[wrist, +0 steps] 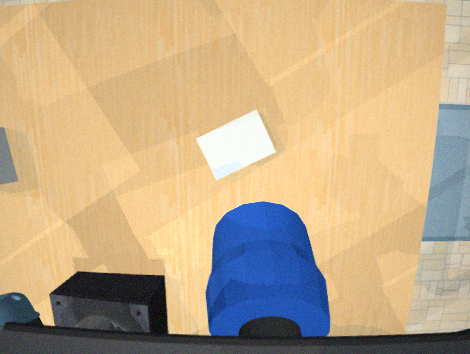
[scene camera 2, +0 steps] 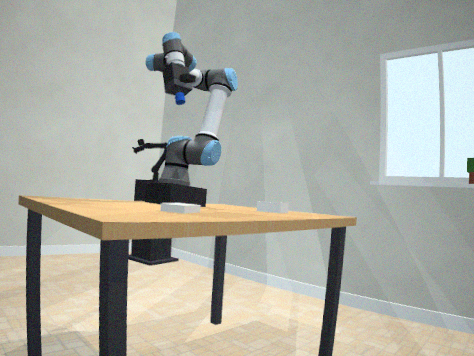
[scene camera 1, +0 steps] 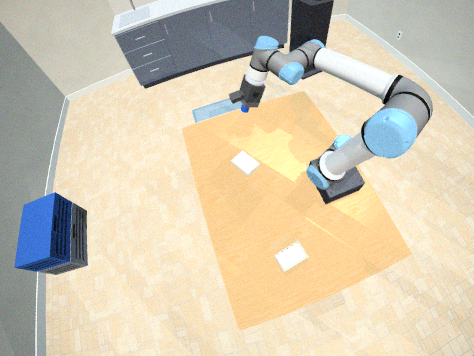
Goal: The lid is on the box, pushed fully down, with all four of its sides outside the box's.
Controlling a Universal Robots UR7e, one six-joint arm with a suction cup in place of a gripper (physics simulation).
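Seen in the pictures: hand, tool point: [wrist: 259, 239] [scene camera 2: 180, 102] [scene camera 1: 244, 110]; arm's base, link origin: [scene camera 2: 174, 184].
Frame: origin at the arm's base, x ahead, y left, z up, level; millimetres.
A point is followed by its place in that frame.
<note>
A plain white rectangular slab [scene camera 1: 245, 163] @(x 343, y -306, z -69 mm) [scene camera 2: 180, 207] @(x 387, y -372, z -77 mm) [wrist: 236, 145] @(x 339, y -317, z -70 mm), which looks like the lid, lies flat on the table. A second white rectangle [scene camera 1: 291, 256] @(x 416, y 236, z -56 mm) [scene camera 2: 272, 206] @(x 436, y 193, z -68 mm), with small dark marks along one rim, looks like the box; it sits well apart from the lid. Its inside is too small to make out. My gripper, a blue suction cup [scene camera 1: 245, 108] [scene camera 2: 180, 98] [wrist: 262, 220], hangs high above the table, off to the lid's cabinet side in scene view 1. It is open, with nothing on its tip, and does not touch the lid.
The wooden table [scene camera 1: 225, 240] @(x 637, y 5, z -97 mm) [scene camera 2: 225, 231] @(x 619, y -440, z -124 mm) carries the arm's dark base [scene camera 1: 342, 187] @(x 26, y 106, z -7 mm) [scene camera 2: 170, 192] @(x 73, y -98, z -36 mm) at one side. A bluish see-through panel [scene camera 1: 207, 114] [wrist: 450, 175] is beyond one table edge. A grey-blue corner [wrist: 6, 160] @(x 402, y 193, z -81 mm) is cut off at the wrist view's left edge. A blue-black unit [scene camera 1: 37, 235] stands farther off.
</note>
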